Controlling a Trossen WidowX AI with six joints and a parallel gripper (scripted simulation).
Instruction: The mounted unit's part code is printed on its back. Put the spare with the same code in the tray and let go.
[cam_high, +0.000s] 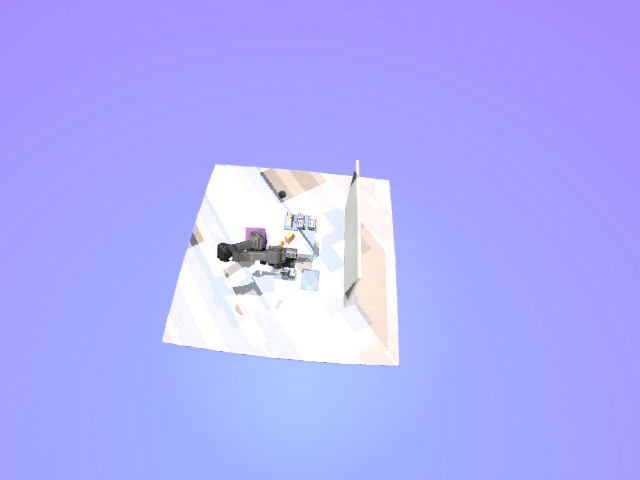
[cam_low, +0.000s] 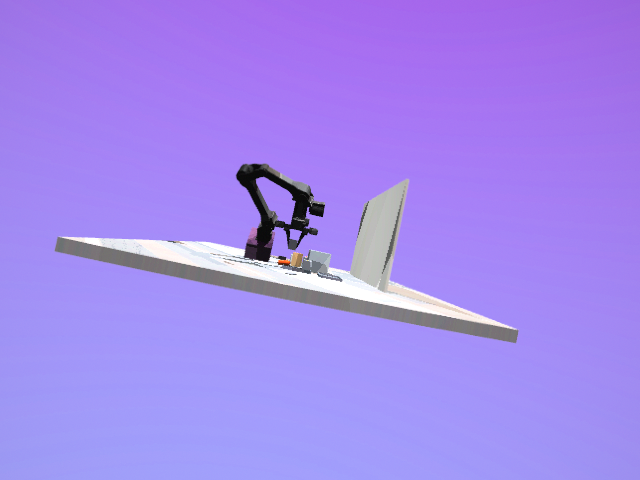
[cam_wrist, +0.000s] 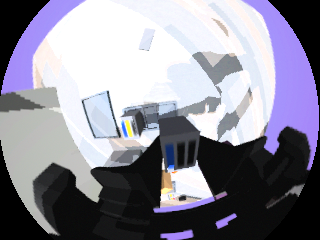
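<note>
My gripper tip is now 18 cm short of the tray, 9 cm above it and 1 cm to the left of it. Round my gripper tip: mounted grey unit 19 cm to the left, 12 cm ahead, 4 cm below; then spare 2 cm above; then tan block 23 cm to the left, 6 cm below, 2 cm ahead.
</note>
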